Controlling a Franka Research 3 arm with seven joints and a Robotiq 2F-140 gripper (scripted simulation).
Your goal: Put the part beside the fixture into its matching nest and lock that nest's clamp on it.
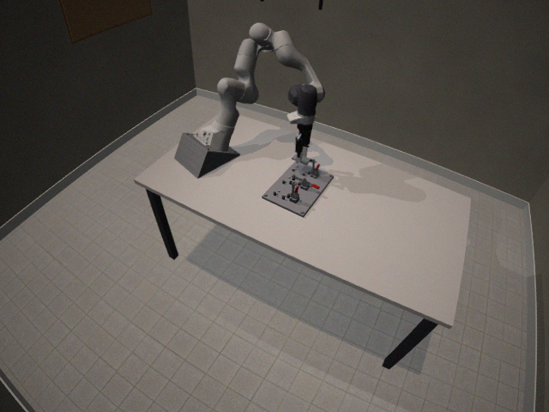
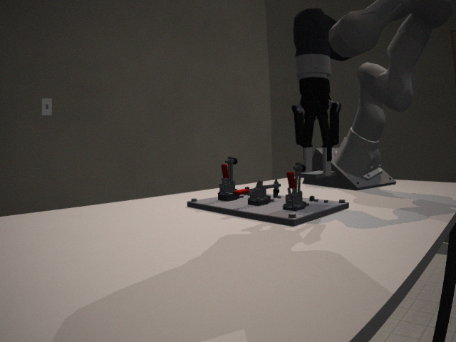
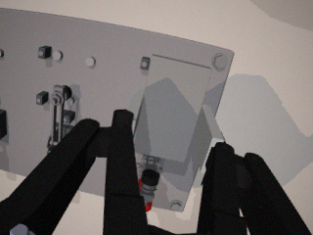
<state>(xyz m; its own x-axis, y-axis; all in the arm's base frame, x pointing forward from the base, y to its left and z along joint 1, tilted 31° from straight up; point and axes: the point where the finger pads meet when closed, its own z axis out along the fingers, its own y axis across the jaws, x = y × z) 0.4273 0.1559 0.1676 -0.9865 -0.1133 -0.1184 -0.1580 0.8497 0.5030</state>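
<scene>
Now: hand 30 mm above the grey block part. Round my hand: fixture: 80 mm ahead, 100 mm to the right, 110 mm below.
</scene>
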